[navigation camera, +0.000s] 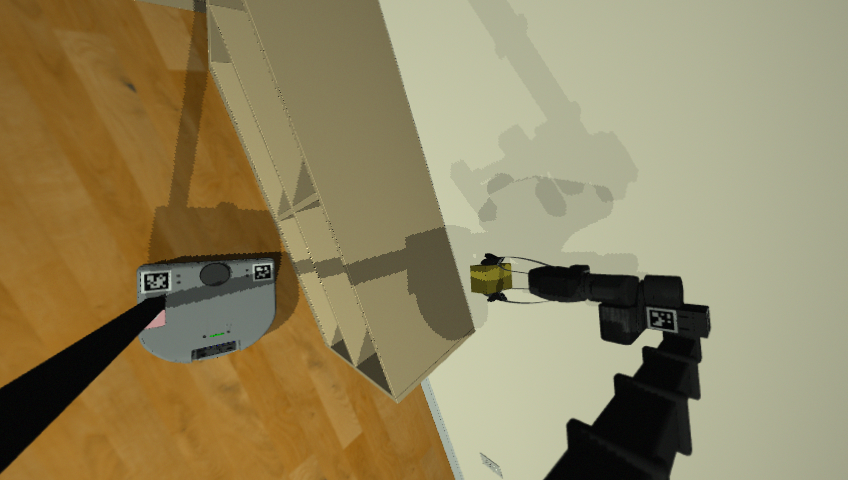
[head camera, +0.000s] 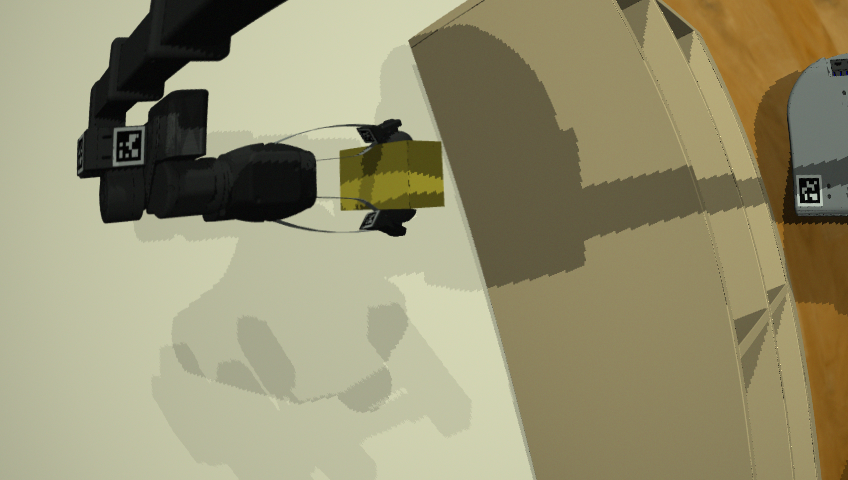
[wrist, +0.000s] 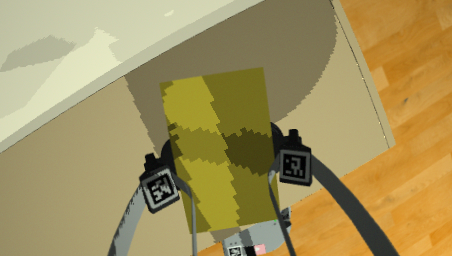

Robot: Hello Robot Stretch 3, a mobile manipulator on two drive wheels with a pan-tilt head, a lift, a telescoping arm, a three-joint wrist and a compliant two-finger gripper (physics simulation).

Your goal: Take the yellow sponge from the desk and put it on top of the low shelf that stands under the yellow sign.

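Pixels of known places: gripper, fingertip midpoint: (navigation camera: 483,277); robot's base, link origin: (navigation camera: 215,273).
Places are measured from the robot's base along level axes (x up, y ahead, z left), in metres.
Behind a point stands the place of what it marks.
Note:
My gripper (head camera: 389,177) @(x 0.841, y -0.022, z -0.508 m) (navigation camera: 492,278) @(x 0.841, y -0.022, z -0.508 m) (wrist: 222,146) @(x 0.841, y -0.022, z -0.508 m) is shut on the yellow sponge (head camera: 389,190) @(x 0.884, y -0.008, z -0.487 m) (navigation camera: 489,285) @(x 0.884, y -0.035, z -0.472 m) (wrist: 200,195), with one finger on each side of it. The sponge is held in the air. The low shelf (head camera: 595,356) @(x 0.610, y 0.209, z -0.420 m) (navigation camera: 357,118) @(x 0.610, y 0.413, z -0.304 m) (wrist: 75,175) stands against the wall, and its tan top shows behind and around the sponge in the wrist view. The sponge is near the wall side of the top, toward one end of the shelf. Its exact height above the top is hard to tell. The yellow sign and the desk do not show.
The pale wall (head camera: 71,297) @(x 1.203, y 0.073, z -0.654 m) (navigation camera: 743,148) @(x 1.247, y 0.181, z -0.617 m) (wrist: 30,100) rises along the shelf's back edge. My grey base (head camera: 818,136) @(x 0.160, y -0.105, z -0.100 m) (navigation camera: 208,309) @(x 0.160, y -0.105, z 0.019 m) (wrist: 270,237) stands on the wooden floor (navigation camera: 77,208) @(x 0.000, y 0.225, z 0.305 m) at the shelf's open front. A wall outlet (navigation camera: 491,464) @(x 0.410, y -1.022, z -1.030 m) is beyond the shelf's end.

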